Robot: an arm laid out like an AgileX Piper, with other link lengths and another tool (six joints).
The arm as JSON. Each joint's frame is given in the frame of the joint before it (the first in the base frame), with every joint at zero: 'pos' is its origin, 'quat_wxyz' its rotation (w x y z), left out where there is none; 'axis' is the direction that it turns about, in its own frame. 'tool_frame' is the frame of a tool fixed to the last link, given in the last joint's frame.
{
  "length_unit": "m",
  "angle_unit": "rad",
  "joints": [
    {
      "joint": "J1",
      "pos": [
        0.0,
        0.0,
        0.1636
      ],
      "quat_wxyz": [
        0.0,
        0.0,
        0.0,
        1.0
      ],
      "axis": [
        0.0,
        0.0,
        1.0
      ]
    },
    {
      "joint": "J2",
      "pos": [
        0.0,
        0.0,
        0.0
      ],
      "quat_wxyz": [
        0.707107,
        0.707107,
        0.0,
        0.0
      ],
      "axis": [
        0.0,
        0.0,
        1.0
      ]
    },
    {
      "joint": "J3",
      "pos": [
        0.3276,
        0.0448,
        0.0
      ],
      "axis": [
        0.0,
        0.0,
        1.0
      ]
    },
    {
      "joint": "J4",
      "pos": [
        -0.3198,
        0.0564,
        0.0
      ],
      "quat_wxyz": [
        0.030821,
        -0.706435,
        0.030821,
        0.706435
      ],
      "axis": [
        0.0,
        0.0,
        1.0
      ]
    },
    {
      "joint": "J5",
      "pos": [
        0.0,
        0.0,
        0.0
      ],
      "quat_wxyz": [
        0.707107,
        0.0,
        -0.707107,
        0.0
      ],
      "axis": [
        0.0,
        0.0,
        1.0
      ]
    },
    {
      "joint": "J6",
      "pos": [
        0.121,
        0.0,
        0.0
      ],
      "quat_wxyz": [
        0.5,
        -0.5,
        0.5,
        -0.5
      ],
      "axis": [
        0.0,
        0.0,
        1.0
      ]
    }
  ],
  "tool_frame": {
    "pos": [
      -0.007,
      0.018,
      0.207
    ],
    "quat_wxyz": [
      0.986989,
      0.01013,
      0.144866,
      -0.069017
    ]
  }
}
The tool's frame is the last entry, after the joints.
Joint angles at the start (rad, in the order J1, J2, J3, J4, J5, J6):
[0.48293 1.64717 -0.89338 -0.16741 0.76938 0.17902]
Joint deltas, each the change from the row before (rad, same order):
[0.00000 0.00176 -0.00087 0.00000 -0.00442 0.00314]
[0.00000 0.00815 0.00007 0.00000 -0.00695 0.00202]
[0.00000 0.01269 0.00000 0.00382 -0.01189 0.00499]
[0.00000 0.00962 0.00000 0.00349 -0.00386 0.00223]
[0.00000 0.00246 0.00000 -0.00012 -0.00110 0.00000]
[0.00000 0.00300 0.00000 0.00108 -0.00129 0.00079]
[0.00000 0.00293 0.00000 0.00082 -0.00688 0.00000]
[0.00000 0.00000 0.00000 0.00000 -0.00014 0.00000]
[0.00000 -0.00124 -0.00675 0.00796 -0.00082 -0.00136]
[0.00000 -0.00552 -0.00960 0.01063 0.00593 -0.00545]
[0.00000 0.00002 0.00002 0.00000 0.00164 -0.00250]
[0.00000 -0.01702 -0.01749 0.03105 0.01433 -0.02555]
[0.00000 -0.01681 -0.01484 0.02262 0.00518 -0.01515]
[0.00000 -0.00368 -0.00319 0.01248 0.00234 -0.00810]
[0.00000 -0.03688 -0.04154 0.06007 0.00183 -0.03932]
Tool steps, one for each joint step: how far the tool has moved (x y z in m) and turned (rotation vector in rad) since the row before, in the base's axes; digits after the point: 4 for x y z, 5 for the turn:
[0.0012 0.0009 -0.0003 0.00258 -0.00297 -0.00251]
[0.0005 0.0006 -0.0029 0.00037 0.00147 -0.00108]
[0.0006 0.0018 -0.0046 0.00416 0.00263 -0.00579]
[-0.0011 0.0005 -0.0037 0.00042 0.00651 -0.00395]
[-0.0001 0.0000 -0.0009 -0.00062 0.00123 0.00021]
[-0.0003 0.0002 -0.0012 0.00018 0.00195 -0.00132]
[0.0013 0.0012 -0.0009 0.00297 -0.00280 0.00030]
[0.0000 0.0000 0.0000 0.00008 -0.00012 0.00002]
[0.0025 0.0033 0.0022 0.00931 -0.00490 -0.00371]
[0.0023 0.0036 0.0045 0.01010 -0.00455 -0.00207]
[-0.0004 -0.0003 -0.0001 -0.00135 0.00144 0.00228]
[0.0030 0.0088 0.0106 0.02544 -0.00714 0.00455]
[0.0049 0.0082 0.0107 0.02528 -0.01552 0.00108]
[-0.0002 0.0030 0.0021 0.00943 0.00032 0.00059]
[0.0151 0.0232 0.0289 0.07154 -0.04762 0.00566]

